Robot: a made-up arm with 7 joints. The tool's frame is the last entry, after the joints. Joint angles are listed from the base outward.
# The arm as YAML. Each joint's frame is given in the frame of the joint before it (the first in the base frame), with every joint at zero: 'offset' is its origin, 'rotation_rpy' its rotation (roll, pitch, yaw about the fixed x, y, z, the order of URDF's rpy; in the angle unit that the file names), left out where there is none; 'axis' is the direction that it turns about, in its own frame. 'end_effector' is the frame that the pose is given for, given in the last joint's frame.
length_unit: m
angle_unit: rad
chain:
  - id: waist
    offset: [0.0, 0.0, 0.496]
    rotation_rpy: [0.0, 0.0, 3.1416]
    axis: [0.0, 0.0, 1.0]
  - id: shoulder
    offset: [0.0, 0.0, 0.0]
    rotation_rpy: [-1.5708, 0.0, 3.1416]
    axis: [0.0, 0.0, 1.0]
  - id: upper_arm
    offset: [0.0, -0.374, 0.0]
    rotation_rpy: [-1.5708, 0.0, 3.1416]
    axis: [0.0, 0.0, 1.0]
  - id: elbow
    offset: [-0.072, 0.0, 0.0]
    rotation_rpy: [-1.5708, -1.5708, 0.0]
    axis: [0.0, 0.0, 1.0]
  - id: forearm
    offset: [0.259, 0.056, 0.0]
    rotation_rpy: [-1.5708, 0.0, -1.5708]
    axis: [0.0, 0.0, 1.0]
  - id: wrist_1
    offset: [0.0, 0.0, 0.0]
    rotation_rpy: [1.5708, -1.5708, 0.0]
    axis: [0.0, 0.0, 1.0]
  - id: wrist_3
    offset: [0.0, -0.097, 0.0]
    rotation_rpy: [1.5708, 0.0, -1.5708]
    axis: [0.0, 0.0, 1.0]
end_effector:
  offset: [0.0, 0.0, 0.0]
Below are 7 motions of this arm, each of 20 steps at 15 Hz.
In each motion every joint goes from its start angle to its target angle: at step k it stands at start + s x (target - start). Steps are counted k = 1, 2, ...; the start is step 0. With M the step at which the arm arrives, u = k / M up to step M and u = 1 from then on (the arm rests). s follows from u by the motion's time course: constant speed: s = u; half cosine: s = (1 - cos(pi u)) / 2; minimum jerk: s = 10 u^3 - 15 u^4 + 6 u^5.
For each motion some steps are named. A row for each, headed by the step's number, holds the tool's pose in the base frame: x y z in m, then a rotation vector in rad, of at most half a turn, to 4 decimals.
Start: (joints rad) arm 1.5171 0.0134 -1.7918 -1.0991 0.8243 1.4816 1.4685
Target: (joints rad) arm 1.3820 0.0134 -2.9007 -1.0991 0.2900 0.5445 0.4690
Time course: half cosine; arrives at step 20
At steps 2, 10, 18, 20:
2: 0.3524 -0.0949 1.0758 -1.6922 1.5705 0.1554
10: 0.2533 -0.2652 1.0393 -1.8749 1.8997 0.1261
18: 0.0552 -0.3494 0.9962 -1.6863 2.0598 0.4730
20: 0.0436 -0.3499 0.9941 -1.6652 2.0591 0.4896

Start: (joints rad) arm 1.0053 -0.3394 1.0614 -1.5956 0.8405 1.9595 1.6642
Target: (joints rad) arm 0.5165 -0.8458 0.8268 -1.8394 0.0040 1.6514 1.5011
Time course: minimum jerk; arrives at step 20
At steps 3, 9, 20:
3: -0.2625 0.2480 0.9924 -2.6234 -0.4510 0.8864
9: -0.2467 0.2458 0.9772 -2.6843 -0.2523 0.1449
20: -0.2103 0.2460 0.9411 -2.6779 0.2930 -0.9328

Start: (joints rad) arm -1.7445 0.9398 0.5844 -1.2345 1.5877 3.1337 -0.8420
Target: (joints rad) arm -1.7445 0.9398 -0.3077 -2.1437 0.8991 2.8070 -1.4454
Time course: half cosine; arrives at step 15
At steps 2, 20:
2: -0.0279 -0.5955 0.5429 -1.0655 2.4425 -1.5820
20: -0.2579 -0.4125 0.4066 -2.3177 1.9299 0.0419

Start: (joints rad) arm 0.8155 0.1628 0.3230 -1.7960 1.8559 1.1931 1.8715
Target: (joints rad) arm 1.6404 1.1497 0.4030 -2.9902 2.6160 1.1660 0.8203
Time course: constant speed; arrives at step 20
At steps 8, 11, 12, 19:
8: 0.0199 0.4397 0.4849 0.6709 -0.8835 -2.3434
11: -0.0443 0.3758 0.4060 0.5449 -1.1524 -2.2254
12: -0.0621 0.3490 0.3859 0.5282 -1.2494 -2.1715
19: -0.1125 0.1362 0.3367 0.7785 -1.8670 -1.5902

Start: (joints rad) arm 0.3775 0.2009 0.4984 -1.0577 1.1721 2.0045 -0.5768
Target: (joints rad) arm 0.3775 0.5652 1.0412 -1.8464 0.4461 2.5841 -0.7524
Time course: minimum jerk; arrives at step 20
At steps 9, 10, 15, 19, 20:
9: 0.3668 0.3793 0.8858 -1.6043 -1.1840 -0.3310
10: 0.3596 0.3983 0.8551 -1.6373 -1.2439 -0.2914
15: 0.2937 0.4563 0.7430 -1.6175 -1.5850 -0.1460
19: 0.2694 0.4643 0.7203 -1.5647 -1.6834 -0.1182
20: 0.2691 0.4644 0.7201 -1.5640 -1.6845 -0.1179

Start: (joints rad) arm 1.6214 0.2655 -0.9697 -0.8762 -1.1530 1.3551 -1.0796
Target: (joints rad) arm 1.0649 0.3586 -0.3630 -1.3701 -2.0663 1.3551 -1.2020
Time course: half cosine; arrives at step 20
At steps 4, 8, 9, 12, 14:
4: 0.2694 0.3454 1.0496 1.3999 1.0416 -0.0147
8: 0.3117 0.3648 0.9968 1.2114 0.9427 -0.2310
9: 0.3237 0.3693 0.9798 1.1483 0.9147 -0.2905
12: 0.3575 0.3792 0.9257 0.9426 0.8348 -0.4510
14: 0.3750 0.3823 0.8922 0.8118 0.7912 -0.5307

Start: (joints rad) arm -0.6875 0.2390 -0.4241 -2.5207 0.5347 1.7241 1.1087
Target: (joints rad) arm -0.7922 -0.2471 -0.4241 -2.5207 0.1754 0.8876 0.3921
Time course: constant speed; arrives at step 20
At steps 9, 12, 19, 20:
9: 0.1317 -0.2796 0.5976 -1.0812 1.9202 1.3762
12: 0.1195 -0.2648 0.6137 -1.1961 1.7558 1.3844
19: 0.0846 -0.2262 0.6479 -1.3879 1.3824 1.3900
20: 0.0790 -0.2203 0.6523 -1.4068 1.3312 1.3896

